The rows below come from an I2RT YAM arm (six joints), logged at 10 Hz.
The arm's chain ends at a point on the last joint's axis. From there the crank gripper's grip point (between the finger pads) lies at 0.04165 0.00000 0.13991 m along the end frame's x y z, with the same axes.
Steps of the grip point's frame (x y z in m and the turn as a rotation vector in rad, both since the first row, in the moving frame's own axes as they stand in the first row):
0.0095 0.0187 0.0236 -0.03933 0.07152 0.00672
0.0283 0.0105 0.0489 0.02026 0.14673 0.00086
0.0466 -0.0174 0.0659 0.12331 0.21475 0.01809
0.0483 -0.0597 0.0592 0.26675 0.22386 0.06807
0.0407 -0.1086 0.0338 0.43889 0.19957 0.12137
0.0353 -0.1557 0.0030 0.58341 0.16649 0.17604
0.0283 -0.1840 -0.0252 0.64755 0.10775 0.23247
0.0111 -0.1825 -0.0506 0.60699 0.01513 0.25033
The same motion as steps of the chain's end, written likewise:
-0.0004 0.0129 0.0270 -0.03933 0.07152 0.00672
0.0083 0.0132 0.0565 0.02026 0.14673 0.00086
0.0177 -0.0019 0.0790 0.12331 0.21475 0.01809
0.0175 -0.0282 0.0763 0.26675 0.22386 0.06807
0.0114 -0.0580 0.0566 0.43889 0.19957 0.12137
0.0078 -0.0902 0.0323 0.58341 0.16649 0.17604
0.0056 -0.1125 0.0049 0.64755 0.10775 0.23247
0.0001 -0.1137 -0.0282 0.60699 0.01513 0.25033

